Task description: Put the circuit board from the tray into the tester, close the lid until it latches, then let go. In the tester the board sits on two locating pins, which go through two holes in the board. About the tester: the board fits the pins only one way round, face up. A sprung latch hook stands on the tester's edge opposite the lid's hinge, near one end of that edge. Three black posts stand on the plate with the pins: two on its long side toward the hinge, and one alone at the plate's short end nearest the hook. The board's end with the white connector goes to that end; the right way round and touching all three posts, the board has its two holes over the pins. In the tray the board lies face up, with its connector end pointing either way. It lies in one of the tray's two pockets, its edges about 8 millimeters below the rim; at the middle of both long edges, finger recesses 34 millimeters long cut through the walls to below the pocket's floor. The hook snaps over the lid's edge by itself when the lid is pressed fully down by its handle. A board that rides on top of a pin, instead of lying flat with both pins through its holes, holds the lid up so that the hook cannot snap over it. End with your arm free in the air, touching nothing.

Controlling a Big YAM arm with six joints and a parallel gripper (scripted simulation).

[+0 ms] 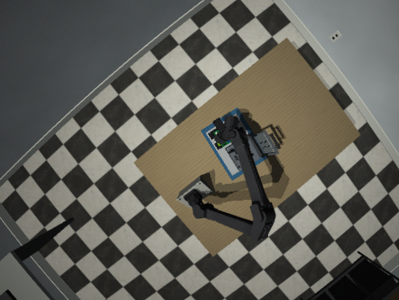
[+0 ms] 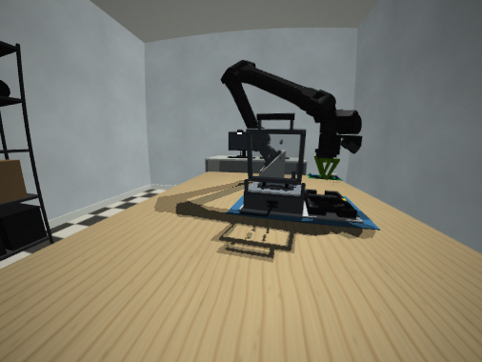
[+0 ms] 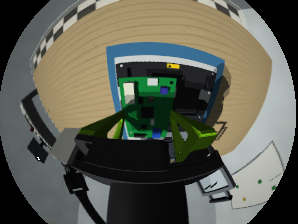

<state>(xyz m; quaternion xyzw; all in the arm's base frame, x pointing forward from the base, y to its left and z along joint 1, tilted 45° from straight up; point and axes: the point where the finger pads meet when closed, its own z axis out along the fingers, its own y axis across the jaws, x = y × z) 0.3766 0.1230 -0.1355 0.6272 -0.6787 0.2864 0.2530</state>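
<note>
Now: the tester plate 50 mm ahead of my hand, 160 mm to the right of it and 30 mm below it. Also, from my hand: green circuit board: right at my hand; clear lid: 170 mm ahead, 180 mm to the right, 90 mm above.
</note>
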